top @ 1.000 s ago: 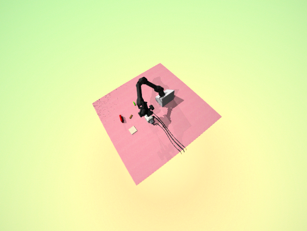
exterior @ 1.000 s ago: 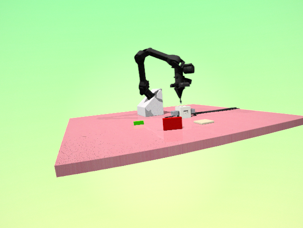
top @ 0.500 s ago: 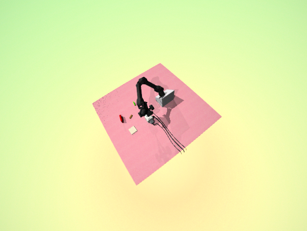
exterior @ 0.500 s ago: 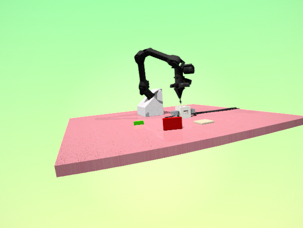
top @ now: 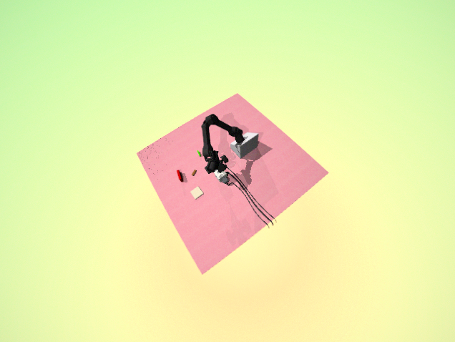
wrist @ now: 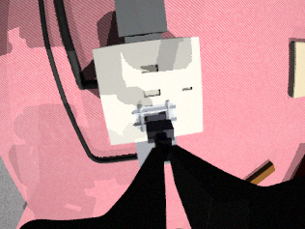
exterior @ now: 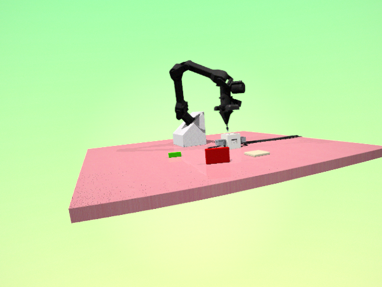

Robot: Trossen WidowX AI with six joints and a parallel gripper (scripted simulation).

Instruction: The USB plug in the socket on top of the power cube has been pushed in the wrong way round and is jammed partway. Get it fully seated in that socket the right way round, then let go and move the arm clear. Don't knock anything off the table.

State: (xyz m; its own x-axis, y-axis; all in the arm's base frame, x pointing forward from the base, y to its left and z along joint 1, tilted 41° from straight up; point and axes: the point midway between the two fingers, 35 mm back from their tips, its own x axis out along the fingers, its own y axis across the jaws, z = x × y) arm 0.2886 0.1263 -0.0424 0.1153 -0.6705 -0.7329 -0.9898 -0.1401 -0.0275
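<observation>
My gripper tip is now 60 mm above the USB socket. The rest, counted from my gripper tip: small brown block (190 mm ahead, 140 mm to the right, 120 mm below); dark USB plug (20 mm below); flat beige tile (250 mm ahead, 40 mm to the left, 120 mm below).
</observation>
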